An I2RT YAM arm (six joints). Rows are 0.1 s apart.
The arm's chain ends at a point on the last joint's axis. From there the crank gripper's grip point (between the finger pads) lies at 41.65 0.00 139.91 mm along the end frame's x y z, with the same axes.
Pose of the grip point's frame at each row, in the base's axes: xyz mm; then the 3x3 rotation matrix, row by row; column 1 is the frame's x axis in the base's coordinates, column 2 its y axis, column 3 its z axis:
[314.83 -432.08 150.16], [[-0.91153 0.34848 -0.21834], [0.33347 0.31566 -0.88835], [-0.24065 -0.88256 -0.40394]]
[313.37 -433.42 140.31], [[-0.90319 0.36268 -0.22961], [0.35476 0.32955 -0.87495], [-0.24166 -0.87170 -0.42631]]
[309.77 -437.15 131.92], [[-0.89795 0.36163 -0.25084], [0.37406 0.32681 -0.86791], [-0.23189 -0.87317 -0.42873]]
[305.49 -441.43 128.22], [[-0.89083 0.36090 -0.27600], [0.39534 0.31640 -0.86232], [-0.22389 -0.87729 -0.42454]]
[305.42 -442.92 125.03], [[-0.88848 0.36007 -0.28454], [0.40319 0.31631 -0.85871], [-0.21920 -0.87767 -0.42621]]
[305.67 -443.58 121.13], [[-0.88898 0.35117 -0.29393], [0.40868 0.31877 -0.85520], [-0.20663 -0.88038 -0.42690]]
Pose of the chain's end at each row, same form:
[383.34 -321.68 216.70], [[-0.91153 0.34848 -0.21834], [0.33347 0.31566 -0.88835], [-0.24065 -0.88256 -0.40394]]
[383.11 -325.78 210.02], [[-0.90319 0.36268 -0.22961], [0.35476 0.32955 -0.87495], [-0.24166 -0.87170 -0.42631]]
[382.26 -331.30 201.56], [[-0.89795 0.36163 -0.25084], [0.37406 0.32681 -0.86791], [-0.23189 -0.87317 -0.42873]]
[381.21 -337.25 196.94], [[-0.89083 0.36090 -0.27600], [0.39534 0.31640 -0.86232], [-0.22389 -0.87729 -0.42454]]
[382.24 -339.57 193.79], [[-0.88848 0.36007 -0.28454], [0.40319 0.31631 -0.85871], [-0.21920 -0.87767 -0.42621]]
[383.82 -340.95 189.46], [[-0.88898 0.35117 -0.29393], [0.40868 0.31877 -0.85520], [-0.20663 -0.88038 -0.42690]]

